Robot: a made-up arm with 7 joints.
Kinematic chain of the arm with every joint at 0, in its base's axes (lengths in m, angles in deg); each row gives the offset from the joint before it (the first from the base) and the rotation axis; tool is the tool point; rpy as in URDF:
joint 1: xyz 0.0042 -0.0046 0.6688 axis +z
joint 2: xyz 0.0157 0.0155 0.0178 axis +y
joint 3: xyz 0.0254 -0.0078 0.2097 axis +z
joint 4: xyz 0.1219 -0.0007 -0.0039 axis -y
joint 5: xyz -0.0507 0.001 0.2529 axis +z
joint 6: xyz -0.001 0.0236 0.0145 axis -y
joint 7: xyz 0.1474 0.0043 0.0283 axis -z
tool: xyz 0.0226 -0.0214 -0.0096 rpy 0 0 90
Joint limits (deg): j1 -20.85..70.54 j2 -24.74..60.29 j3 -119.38..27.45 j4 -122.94..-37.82 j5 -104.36..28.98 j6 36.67..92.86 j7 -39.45..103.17
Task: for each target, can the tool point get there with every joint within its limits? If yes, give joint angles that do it. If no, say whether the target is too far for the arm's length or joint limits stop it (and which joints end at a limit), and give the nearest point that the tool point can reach.
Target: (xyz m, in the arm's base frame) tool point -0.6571 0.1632 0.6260
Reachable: no: joint limits stop it (at a limit: joint 1, joint 2, joint 3, joint 6, joint 7) | nearest point -0.4998 -0.2116 0.7667 | short by 0.430 m
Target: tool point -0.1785 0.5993 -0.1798
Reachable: no: too far | nearest point -0.0633 0.4242 0.2584 | short by 0.486 m
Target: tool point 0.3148 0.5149 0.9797
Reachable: yes | joints 61.19 17.46 -4.37 -47.74 0.63 52.51 8.05
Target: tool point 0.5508 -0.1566 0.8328
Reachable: yes | joints 24.51 -4.27 -43.03 -107.45 -7.51 80.09 8.61
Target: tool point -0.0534 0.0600 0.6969
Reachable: no: joint limits stop it (at a limit: joint 1, joint 3, joint 4, joint 6, joint 7) | nearest point -0.0721 0.4075 0.8241 | short by 0.371 m
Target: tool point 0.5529 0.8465 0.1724
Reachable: no: too far | nearest point 0.3547 0.5391 0.4122 | short by 0.437 m
